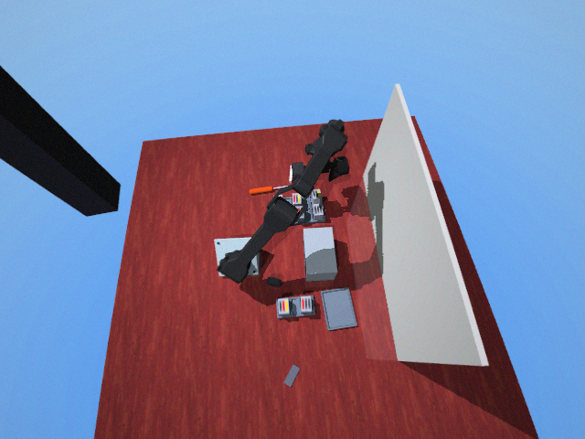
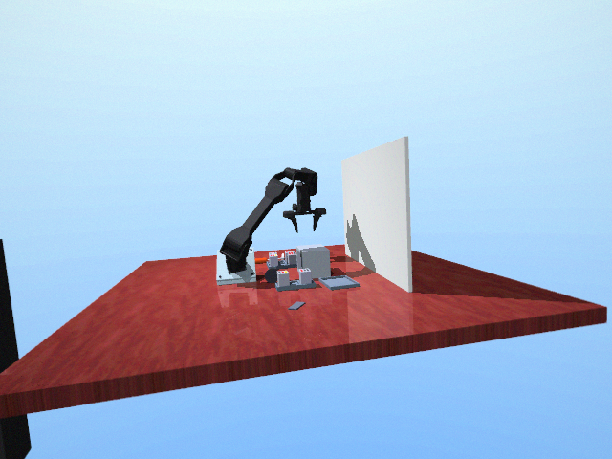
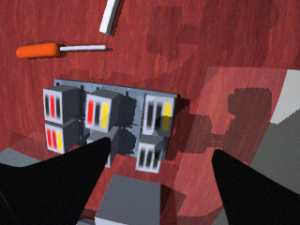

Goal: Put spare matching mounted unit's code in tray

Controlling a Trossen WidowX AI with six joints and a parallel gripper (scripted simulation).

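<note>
The flat grey tray is 20 mm behind my gripper tip, 430 mm to the right of it and 130 mm below it. Also, from my gripper tip: grey rack 80 mm behind, 30 mm to the right, 120 mm below; then grey mounted unit 50 mm behind, 230 mm to the right, 80 mm below; then tall grey panel 170 mm ahead, 270 mm to the right, 90 mm above.
</note>
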